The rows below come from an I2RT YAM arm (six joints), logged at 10 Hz.
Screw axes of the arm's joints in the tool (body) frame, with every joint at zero. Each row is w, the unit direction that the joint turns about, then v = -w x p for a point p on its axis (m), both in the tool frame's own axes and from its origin. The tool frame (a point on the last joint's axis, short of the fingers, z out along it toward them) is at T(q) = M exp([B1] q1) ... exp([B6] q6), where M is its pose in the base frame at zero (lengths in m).
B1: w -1 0 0 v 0 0.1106 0
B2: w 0 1 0 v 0.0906 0 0.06
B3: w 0 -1 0 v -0.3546 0 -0.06
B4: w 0 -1 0 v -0.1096 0 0
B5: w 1 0 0 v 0 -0.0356 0
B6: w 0 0 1 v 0 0 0
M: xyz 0.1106 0 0.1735 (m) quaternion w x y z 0.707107 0 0.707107 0
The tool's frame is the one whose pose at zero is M.
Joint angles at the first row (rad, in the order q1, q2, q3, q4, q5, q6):
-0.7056, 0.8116, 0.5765, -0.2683, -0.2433, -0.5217
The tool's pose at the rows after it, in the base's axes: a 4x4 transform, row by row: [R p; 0 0 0 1], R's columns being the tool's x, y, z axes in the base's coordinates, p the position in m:
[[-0.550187 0.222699 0.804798 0.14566], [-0.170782 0.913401 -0.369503 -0.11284], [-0.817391 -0.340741 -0.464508 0.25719], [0 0 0 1]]
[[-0.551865 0.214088 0.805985 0.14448], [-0.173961 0.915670 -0.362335 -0.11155], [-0.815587 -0.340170 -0.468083 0.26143], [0 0 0 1]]
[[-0.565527 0.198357 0.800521 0.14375], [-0.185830 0.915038 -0.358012 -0.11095], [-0.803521 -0.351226 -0.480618 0.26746], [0 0 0 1]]
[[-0.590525 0.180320 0.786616 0.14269], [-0.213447 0.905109 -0.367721 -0.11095], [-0.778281 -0.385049 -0.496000 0.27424], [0 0 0 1]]
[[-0.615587 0.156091 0.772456 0.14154], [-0.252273 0.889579 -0.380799 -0.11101], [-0.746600 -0.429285 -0.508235 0.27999], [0 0 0 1]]
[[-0.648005 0.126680 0.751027 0.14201], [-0.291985 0.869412 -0.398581 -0.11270], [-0.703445 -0.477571 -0.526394 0.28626], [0 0 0 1]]
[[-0.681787 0.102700 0.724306 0.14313], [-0.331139 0.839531 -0.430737 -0.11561], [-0.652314 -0.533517 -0.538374 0.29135], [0 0 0 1]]
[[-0.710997 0.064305 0.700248 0.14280], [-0.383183 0.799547 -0.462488 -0.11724], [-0.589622 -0.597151 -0.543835 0.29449], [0 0 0 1]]
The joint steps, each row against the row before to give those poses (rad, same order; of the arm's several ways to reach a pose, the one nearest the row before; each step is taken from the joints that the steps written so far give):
0.0000, -0.0090, 0.0089, -0.0135, 0.0003, -0.0037
-0.0001, -0.0064, 0.0169, -0.0284, -0.0065, -0.0051
0.0000, 0.0014, 0.0299, -0.0432, 0.0002, -0.0216
-0.0007, 0.0034, 0.0341, -0.0468, 0.0163, -0.0433
-0.0007, 0.0025, 0.0284, -0.0380, 0.0190, -0.0550
0.0000, 0.0161, 0.0367, -0.0389, 0.0280, -0.0628
0.0000, 0.0183, 0.0298, -0.0214, 0.0424, -0.0648
-0.0003, 0.0065, 0.0162, -0.0130, 0.0399, -0.0812

